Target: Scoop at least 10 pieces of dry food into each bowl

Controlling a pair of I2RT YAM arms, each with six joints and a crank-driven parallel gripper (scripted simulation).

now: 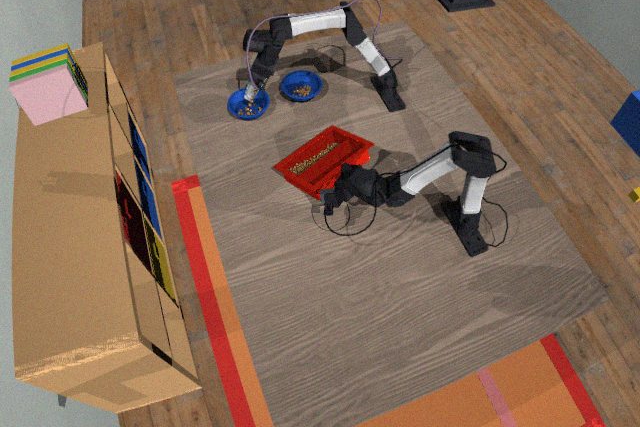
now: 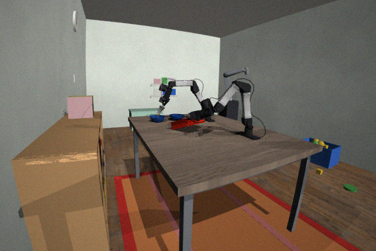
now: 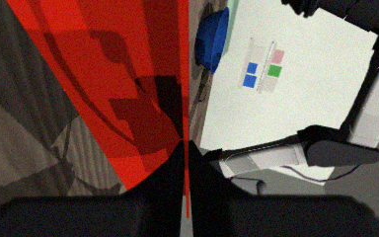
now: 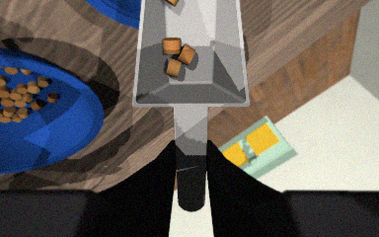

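My left hand is 4 cm short of the red box, 8 cm to the left of it and 5 cm above it. The rest, counted from my left hand: grey scoop (17 cm ahead, 48 cm to the right, 1 cm above).
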